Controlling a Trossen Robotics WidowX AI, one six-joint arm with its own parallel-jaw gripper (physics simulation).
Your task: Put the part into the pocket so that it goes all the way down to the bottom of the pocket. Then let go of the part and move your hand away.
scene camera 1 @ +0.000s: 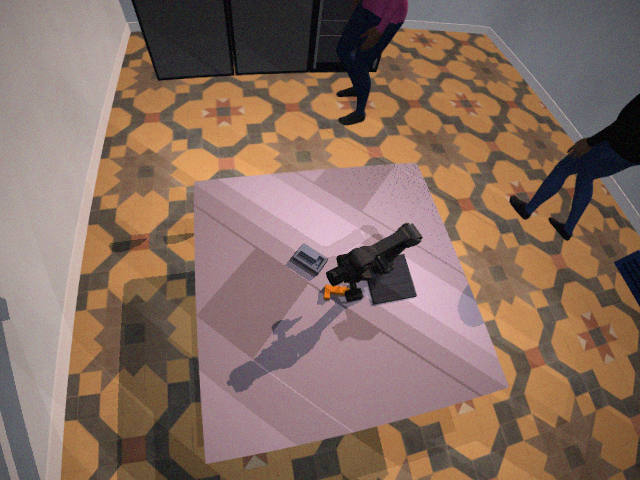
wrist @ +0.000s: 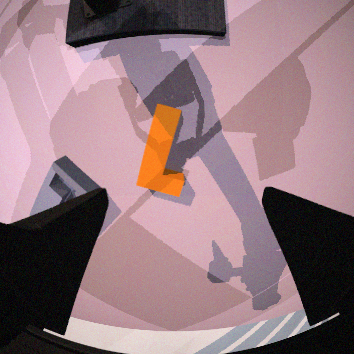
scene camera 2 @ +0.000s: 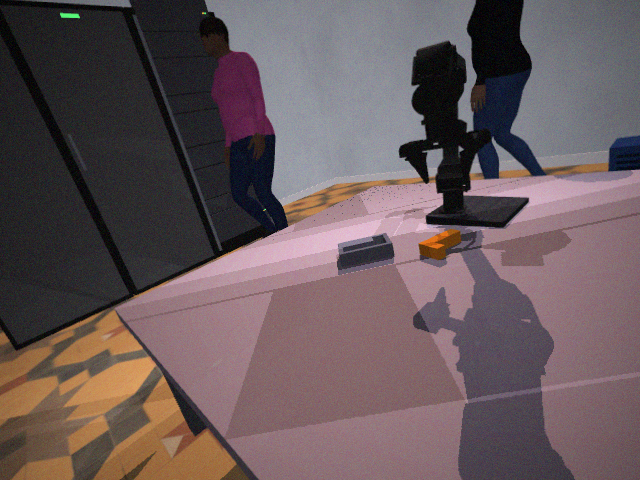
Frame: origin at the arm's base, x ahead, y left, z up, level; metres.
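Seen in the pictures: gripper, fingertip midpoint: (scene camera 1: pixel 345 284) (wrist: pixel 186 195) (scene camera 2: pixel 445 182); arm's base at its link origin: (scene camera 1: pixel 379 268) (scene camera 2: pixel 453 209).
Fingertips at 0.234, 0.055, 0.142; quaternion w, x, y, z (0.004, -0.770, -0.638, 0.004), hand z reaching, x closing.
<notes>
Offsets run from my fingertips to a thing's top centre, as dx, dy, dz. Level surfaces: height alone.
The orange L-shaped part @(+0.008, -0.016, -0.136) (scene camera 1: pixel 336 290) (scene camera 2: pixel 439 246) (wrist: pixel 159 145) lies flat on the table between the robot base and the pocket block. In the wrist view its short leg is at the lower end and points right. The grey block with the pocket @(+0.058, -0.214, -0.130) (scene camera 1: pixel 317 267) (scene camera 2: pixel 364 257) (wrist: pixel 81 175) stands apart from the part; its recess is empty in the scene views. In the wrist view the left finger partly hides the block. My gripper (scene camera 1: pixel 344 285) (scene camera 2: pixel 446 184) (wrist: pixel 186 195) is open and empty, raised above the table, with its fingers pointing down and the part below.
The arm's dark base plate (scene camera 1: pixel 395 286) (scene camera 2: pixel 504 209) (wrist: pixel 150 27) lies on the pink table @(dz -0.166) (scene camera 1: pixel 248 413) (scene camera 2: pixel 310 423) behind the part. Arm shadows cross the table. Two people (scene camera 1: pixel 356 67) (scene camera 2: pixel 248 103) (scene camera 1: pixel 578 170) (scene camera 2: pixel 498 67) stand beyond the table.
</notes>
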